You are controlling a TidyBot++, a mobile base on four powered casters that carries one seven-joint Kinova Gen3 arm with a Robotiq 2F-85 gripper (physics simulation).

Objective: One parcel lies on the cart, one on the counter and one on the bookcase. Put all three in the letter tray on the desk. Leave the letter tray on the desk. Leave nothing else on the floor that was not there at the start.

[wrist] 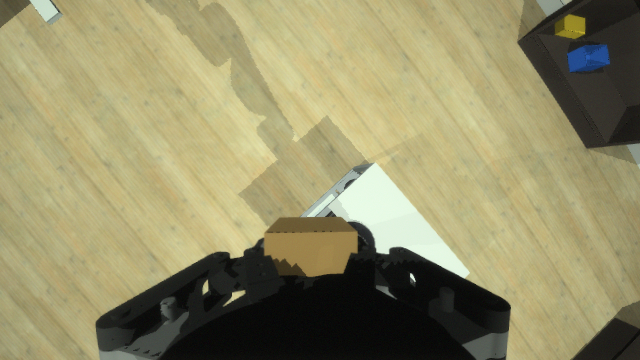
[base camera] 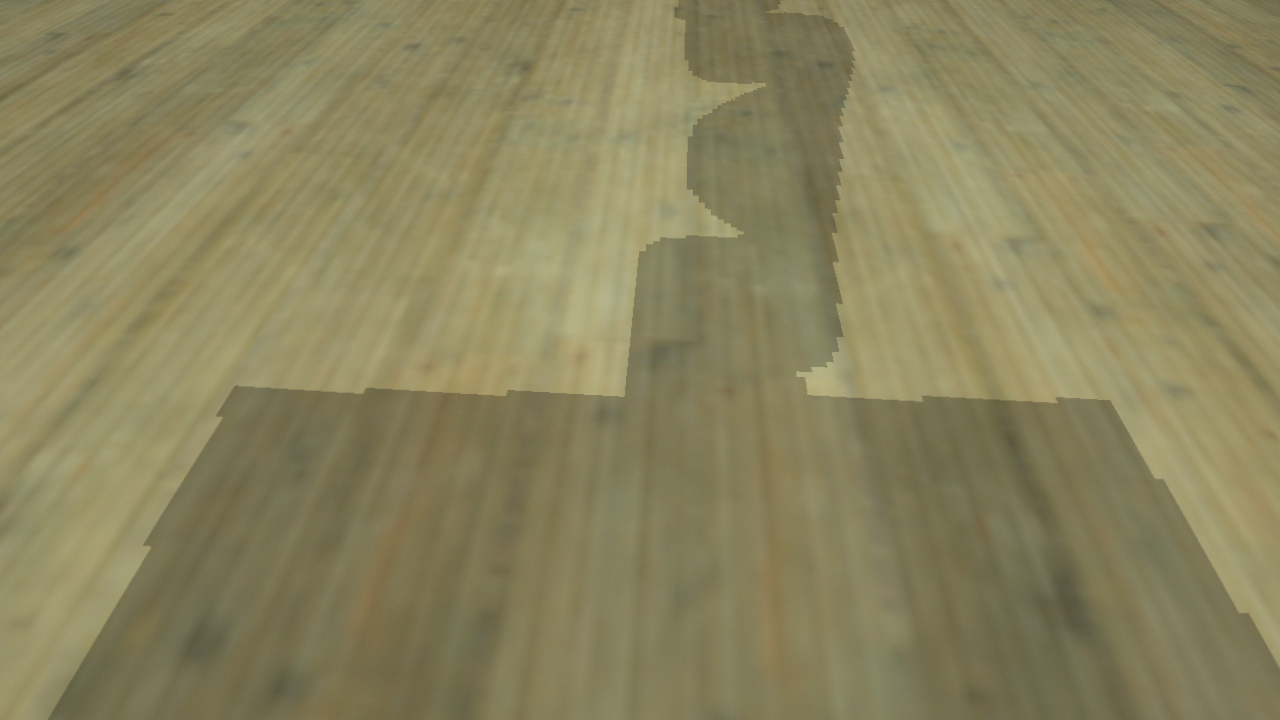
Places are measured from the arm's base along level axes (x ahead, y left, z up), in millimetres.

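Where they show: gripper, between the fingertips: (wrist: 310, 242).
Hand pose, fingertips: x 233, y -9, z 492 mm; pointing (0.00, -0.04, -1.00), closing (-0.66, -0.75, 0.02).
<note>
After its pixels a point has its place.
An orange-brown box-shaped parcel (wrist: 311, 246) {x 246, y -18, z 547 mm} is between the black fingers of my gripper (wrist: 310, 242) {x 233, y -9, z 492 mm} in the wrist view. The gripper is shut on it and holds it high above the floor, beside my own white base. The fingertips are partly hidden by the parcel and shadow. The desk, the letter tray, the cart and the counter cannot be made out in these views. Neither gripper nor parcel shows in the base camera.
At the top right of the wrist view stands a dark brown hollow unit (wrist: 556, 92) {x -353, y -1479, z -372 mm} with a yellow block (wrist: 570, 27) {x -83, y -1632, z -252 mm} and a blue block (wrist: 588, 58) {x -305, y -1686, z -295 mm} inside. A dark edge (wrist: 612, 337) {x -1803, y -798, z -342 mm} shows at the lower right, a white bar end (wrist: 46, 11) {x 1760, y 364, z -372 mm} at the upper left. Shadows cross the wooden floor (base camera: 358, 223) {x 642, y 246, z -397 mm}.
</note>
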